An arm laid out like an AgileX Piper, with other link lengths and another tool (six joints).
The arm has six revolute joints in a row. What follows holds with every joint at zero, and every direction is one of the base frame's. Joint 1 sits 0.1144 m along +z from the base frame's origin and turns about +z. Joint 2 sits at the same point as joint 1 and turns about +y. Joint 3 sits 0.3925 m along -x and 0.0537 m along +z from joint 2 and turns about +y. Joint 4 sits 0.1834 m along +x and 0.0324 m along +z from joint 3 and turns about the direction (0.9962, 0, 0.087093). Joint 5 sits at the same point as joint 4 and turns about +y. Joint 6 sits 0.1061 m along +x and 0.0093 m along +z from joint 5 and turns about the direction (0.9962, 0, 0.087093). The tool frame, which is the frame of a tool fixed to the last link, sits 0.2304 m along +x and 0.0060 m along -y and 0.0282 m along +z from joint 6; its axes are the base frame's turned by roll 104.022, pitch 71.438 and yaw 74.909 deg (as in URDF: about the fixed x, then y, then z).
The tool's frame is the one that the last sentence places.
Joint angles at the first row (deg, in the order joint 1, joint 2, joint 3, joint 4, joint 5, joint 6):
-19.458 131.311 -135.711 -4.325 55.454 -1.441
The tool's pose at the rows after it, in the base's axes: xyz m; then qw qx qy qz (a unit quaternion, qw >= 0):
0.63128 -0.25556 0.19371 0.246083 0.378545 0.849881 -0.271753
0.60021 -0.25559 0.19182 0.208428 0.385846 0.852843 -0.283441
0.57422 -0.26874 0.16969 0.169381 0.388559 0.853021 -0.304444
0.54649 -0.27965 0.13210 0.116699 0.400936 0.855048 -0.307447
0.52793 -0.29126 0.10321 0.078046 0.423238 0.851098 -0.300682
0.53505 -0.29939 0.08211 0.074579 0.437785 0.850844 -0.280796
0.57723 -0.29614 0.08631 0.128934 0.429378 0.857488 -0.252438
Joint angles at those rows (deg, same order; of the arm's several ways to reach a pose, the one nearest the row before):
-19.459 127.854 -135.944 -4.699 63.818 0.678
-19.458 126.310 -136.067 -6.347 69.705 2.116
-20.180 126.123 -132.533 -8.678 70.762 2.890
-21.906 126.963 -127.801 -8.899 70.813 4.323
-23.907 128.451 -125.589 -8.258 70.816 6.174
-25.683 130.487 -124.843 -5.748 67.920 6.156
-25.966 131.532 -124.785 -1.399 60.930 2.764

